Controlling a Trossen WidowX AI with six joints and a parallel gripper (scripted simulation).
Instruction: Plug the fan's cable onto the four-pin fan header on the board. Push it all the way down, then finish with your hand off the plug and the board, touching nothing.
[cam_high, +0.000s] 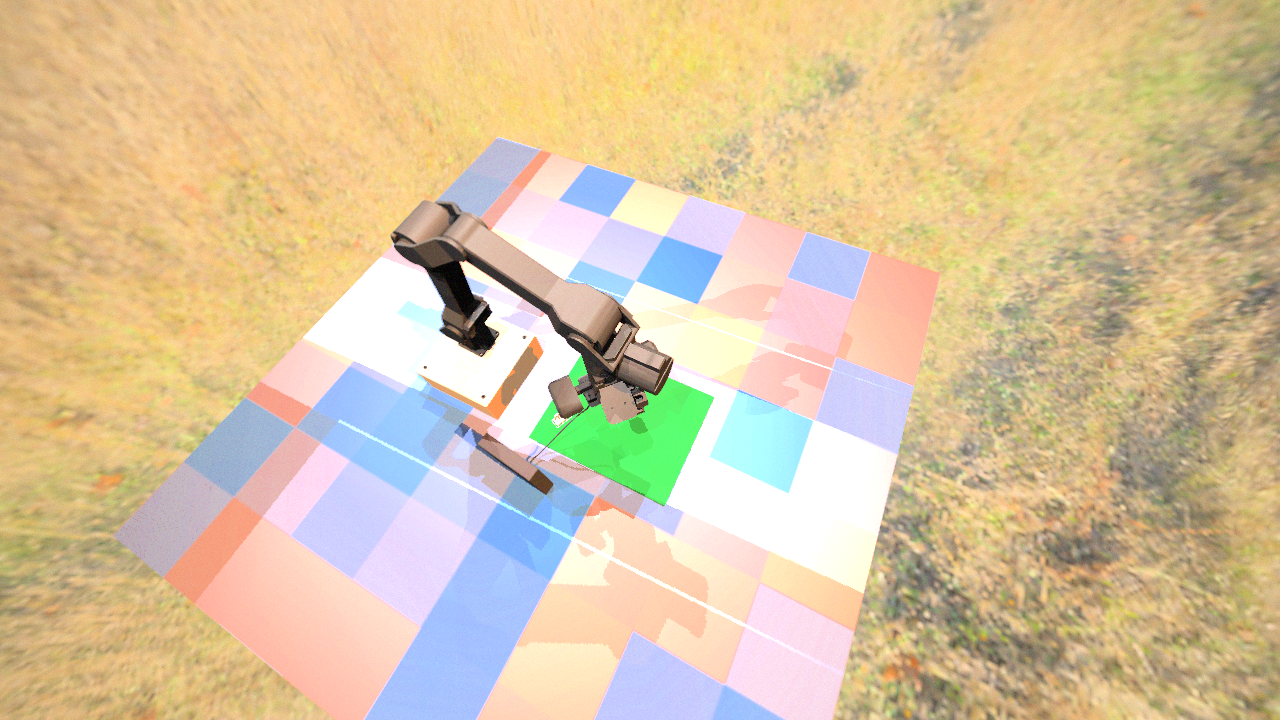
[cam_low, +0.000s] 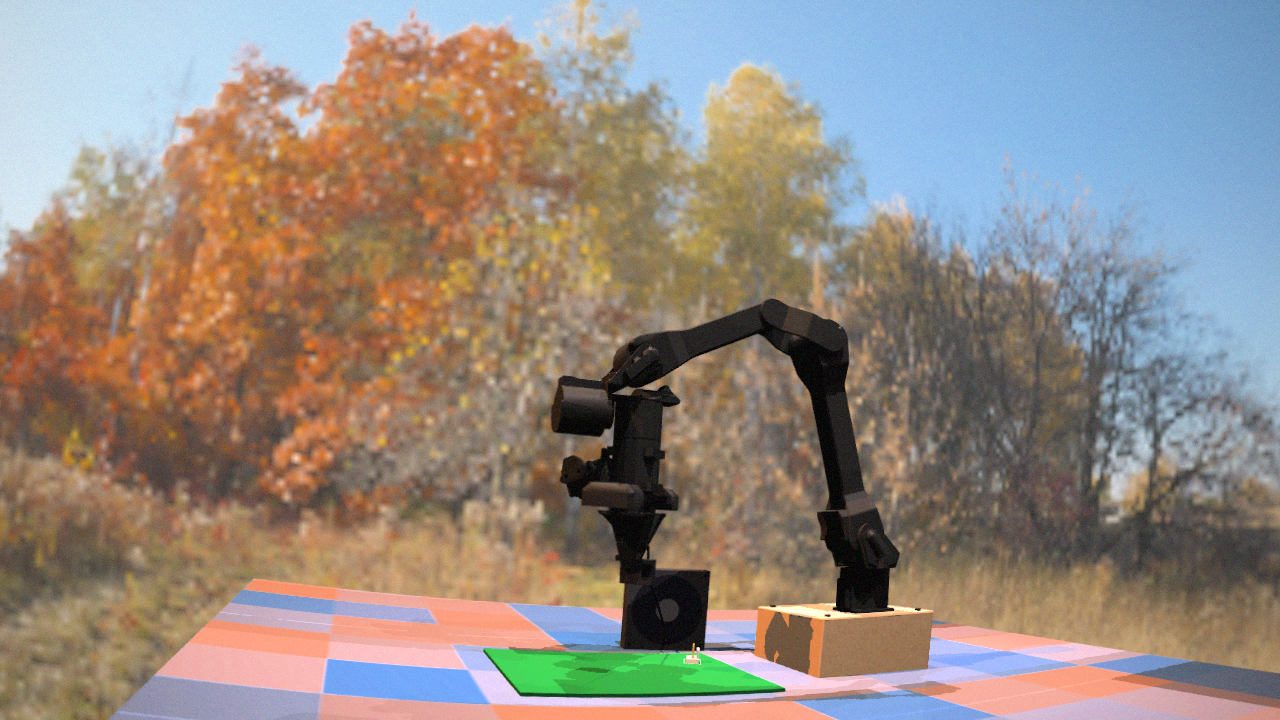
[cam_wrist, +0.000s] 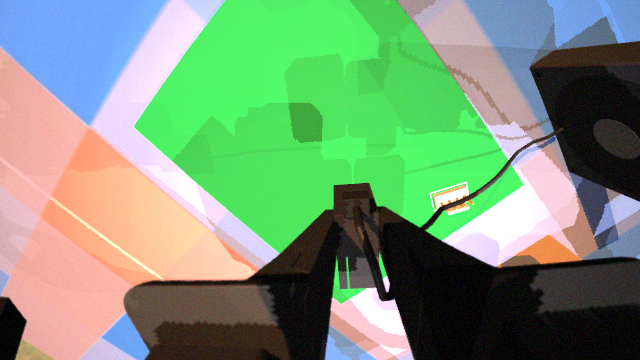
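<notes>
My gripper tip is 14 cm above the green board and 1 cm to the right of it. Round my gripper tip: dark plug 1 cm to the left, 1 cm behind; then four-pin header 13 cm below, 11 cm behind, 5 cm to the right; then black fan 16 cm to the right, 11 cm behind, 7 cm below.
</notes>
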